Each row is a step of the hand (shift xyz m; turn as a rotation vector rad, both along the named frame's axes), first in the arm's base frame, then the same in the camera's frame.
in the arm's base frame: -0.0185 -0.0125 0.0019 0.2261 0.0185 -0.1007
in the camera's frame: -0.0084 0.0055 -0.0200 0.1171 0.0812 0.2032
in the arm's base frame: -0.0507 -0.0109 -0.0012 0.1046 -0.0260 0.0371
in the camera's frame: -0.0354 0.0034 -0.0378 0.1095 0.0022 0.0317
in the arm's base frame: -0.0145 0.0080 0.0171 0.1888 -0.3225 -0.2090
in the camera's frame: -0.0059 -0.0192 -0.0128 0.1695 0.3920 0.0300
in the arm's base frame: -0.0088 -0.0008 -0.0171 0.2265 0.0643 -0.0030
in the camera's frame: -0.0150 0.0118 0.0025 0.1478 -0.0201 0.1822
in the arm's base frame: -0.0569 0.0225 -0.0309 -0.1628 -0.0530 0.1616
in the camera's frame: -0.0682 0.0006 -0.0069 -0.0243 -0.0941 -0.2145
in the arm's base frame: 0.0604 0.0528 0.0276 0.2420 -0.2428 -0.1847
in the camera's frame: 0.0394 -0.0504 0.0557 0.1911 0.3245 0.0989
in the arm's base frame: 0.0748 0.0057 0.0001 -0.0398 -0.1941 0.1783
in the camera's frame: 0.0555 0.0034 0.0503 0.1349 0.0047 -0.2299
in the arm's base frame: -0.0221 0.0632 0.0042 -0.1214 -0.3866 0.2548
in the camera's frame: -0.0400 -0.0492 0.0218 0.1863 0.0764 -0.4343
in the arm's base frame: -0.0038 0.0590 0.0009 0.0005 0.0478 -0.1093
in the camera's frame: -0.0259 -0.0421 0.0324 -0.0729 0.0444 0.0833
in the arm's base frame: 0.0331 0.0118 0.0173 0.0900 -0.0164 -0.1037
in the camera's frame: 0.0295 -0.0172 0.0192 0.0244 0.0941 0.0984
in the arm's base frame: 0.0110 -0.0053 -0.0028 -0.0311 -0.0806 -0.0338
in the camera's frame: 0.0092 0.0068 0.0051 -0.0089 0.0771 -0.0509
